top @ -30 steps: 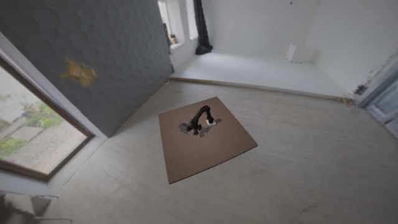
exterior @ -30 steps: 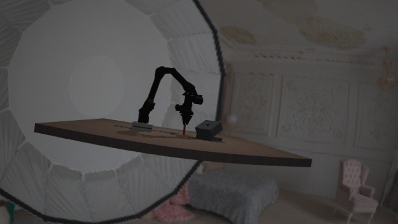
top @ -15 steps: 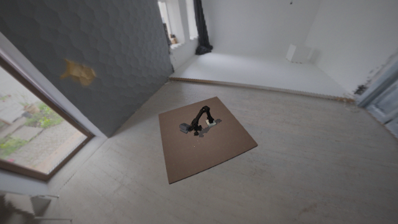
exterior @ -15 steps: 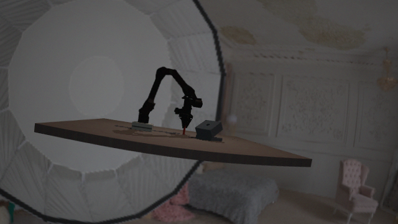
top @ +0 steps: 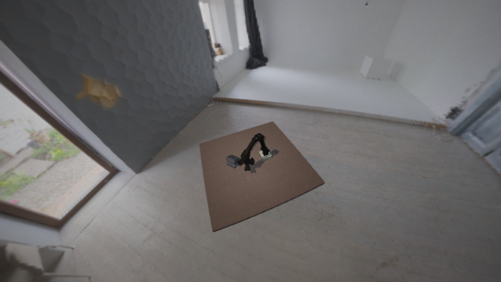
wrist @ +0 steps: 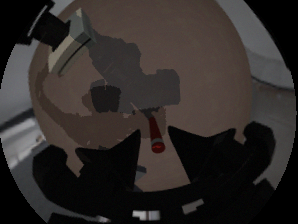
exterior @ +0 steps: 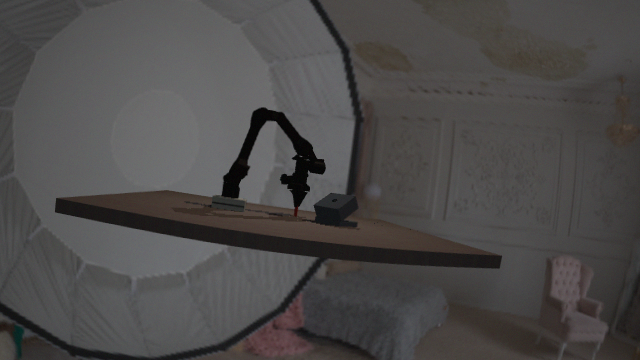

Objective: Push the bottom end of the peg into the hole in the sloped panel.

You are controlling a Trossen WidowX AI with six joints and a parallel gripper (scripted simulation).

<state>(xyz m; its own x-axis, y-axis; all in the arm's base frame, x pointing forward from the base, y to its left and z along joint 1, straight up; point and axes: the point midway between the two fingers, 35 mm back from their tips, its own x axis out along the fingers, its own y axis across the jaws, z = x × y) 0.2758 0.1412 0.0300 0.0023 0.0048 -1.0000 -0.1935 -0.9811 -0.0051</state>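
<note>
My gripper tip is now 160 mm to the left of the dark sloped panel, 160 mm short of it and 30 mm below it. Round my gripper tip: red peg (20 mm above).
</note>
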